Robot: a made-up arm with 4 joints.
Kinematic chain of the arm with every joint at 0, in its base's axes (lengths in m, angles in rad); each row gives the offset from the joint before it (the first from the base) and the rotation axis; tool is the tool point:
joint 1: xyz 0 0 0.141 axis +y
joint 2: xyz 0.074 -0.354 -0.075 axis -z
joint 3: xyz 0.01 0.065 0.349 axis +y
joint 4: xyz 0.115 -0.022 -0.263 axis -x
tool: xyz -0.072 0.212 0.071
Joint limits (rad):
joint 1: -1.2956..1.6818
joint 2: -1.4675..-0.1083
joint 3: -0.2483..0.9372
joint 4: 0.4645..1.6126
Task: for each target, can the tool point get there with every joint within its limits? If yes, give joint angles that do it. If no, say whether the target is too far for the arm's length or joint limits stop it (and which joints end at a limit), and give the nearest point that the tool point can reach.
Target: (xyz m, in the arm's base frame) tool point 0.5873 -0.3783 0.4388
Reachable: no: joint limits stop it (at a limit: joint 2, joint 3, joint 4) | nearest point 0.2602 -0.2313 0.2730 | short by 0.395 m
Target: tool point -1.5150 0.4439 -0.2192
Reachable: no: too far | nearest point -0.2570 -0.2112 0.0799 | short by 1.450 m
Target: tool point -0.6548 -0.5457 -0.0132
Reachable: no: joint limits stop it (at a limit: joint 3) | nearest point -0.2757 -0.4458 0.0761 | short by 0.402 m
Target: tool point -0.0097 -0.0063 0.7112
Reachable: no: joint limits stop it (at a limit: joint 2, joint 3) | nearest point -0.0043 -0.1957 0.3966 | short by 0.367 m
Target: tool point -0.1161 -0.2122 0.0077
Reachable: yes | joints -0.5826 -0.5555 0.5406 0.7183
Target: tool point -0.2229 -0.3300 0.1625
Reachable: yes | joints 0.4495 -0.8100 0.6003 0.9629
